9 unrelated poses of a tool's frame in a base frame.
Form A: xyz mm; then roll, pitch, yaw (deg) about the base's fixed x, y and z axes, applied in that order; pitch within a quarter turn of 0, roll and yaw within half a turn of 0.
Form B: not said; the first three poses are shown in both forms.
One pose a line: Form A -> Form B
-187 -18 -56 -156.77 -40.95 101.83 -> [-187 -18 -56], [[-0.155 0.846 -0.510], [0.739 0.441 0.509], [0.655 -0.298 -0.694]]
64 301 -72 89.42 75.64 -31.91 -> [64 301 -72], [[0.211 0.828 -0.520], [-0.131 -0.503 -0.854], [-0.969 0.248 0.003]]
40 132 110 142.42 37.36 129.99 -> [40 132 110], [[-0.511 0.369 0.776], [0.609 0.793 0.023], [-0.607 0.485 -0.630]]
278 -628 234 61.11 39.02 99.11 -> [278 -628 234], [[-0.123 -0.564 0.816], [0.767 0.468 0.439], [-0.630 0.680 0.375]]
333 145 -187 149.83 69.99 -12.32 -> [333 145 -187], [[0.334 0.277 -0.901], [-0.073 -0.945 -0.318], [-0.940 0.172 -0.296]]
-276 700 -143 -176.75 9.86 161.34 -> [-276 700 -143], [[-0.933 0.329 0.144], [0.315 0.943 -0.108], [-0.171 -0.056 -0.984]]
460 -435 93 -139.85 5.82 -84.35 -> [460 -435 93], [[0.098 -0.767 0.634], [-0.990 -0.010 0.141], [-0.101 -0.641 -0.760]]
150 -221 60 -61.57 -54.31 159.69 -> [150 -221 60], [[-0.547 -0.835 0.057], [0.202 -0.199 -0.959], [0.812 -0.513 0.278]]
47 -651 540 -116.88 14.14 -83.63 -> [47 -651 540], [[0.108 -0.474 0.874], [-0.964 0.166 0.209], [-0.244 -0.865 -0.438]]
